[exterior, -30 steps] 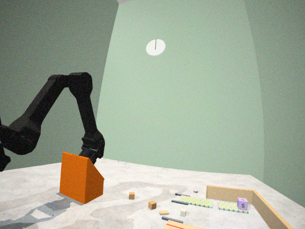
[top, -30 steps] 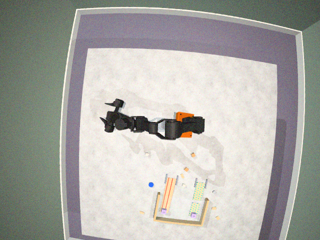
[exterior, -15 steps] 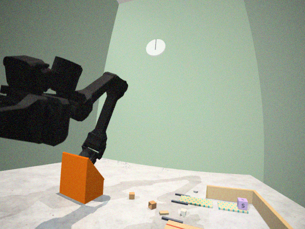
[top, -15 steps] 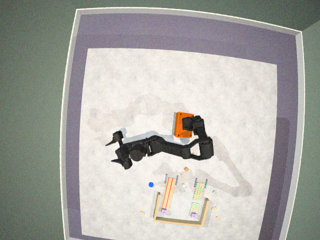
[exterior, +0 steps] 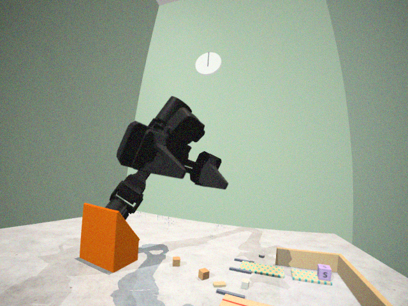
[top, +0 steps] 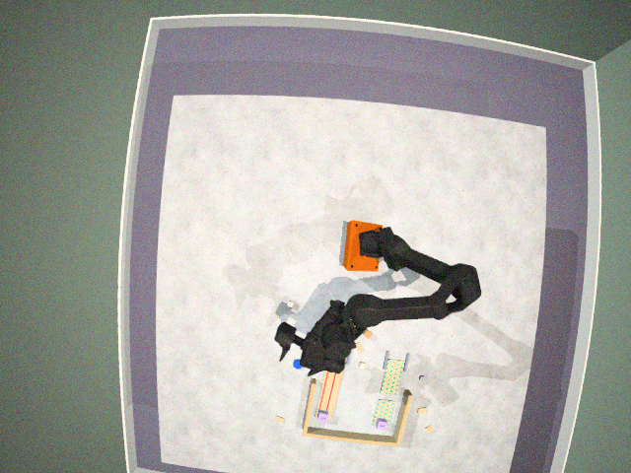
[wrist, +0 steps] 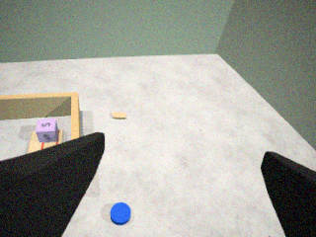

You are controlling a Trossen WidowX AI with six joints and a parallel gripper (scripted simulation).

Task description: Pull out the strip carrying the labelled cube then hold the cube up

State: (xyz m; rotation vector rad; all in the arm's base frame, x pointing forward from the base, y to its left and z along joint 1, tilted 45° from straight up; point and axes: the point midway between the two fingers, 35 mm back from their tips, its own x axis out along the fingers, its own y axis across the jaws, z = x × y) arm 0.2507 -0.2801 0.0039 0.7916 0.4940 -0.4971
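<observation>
Now: gripper tip 24 cm above the blue disc and 6 cm short of it.
</observation>
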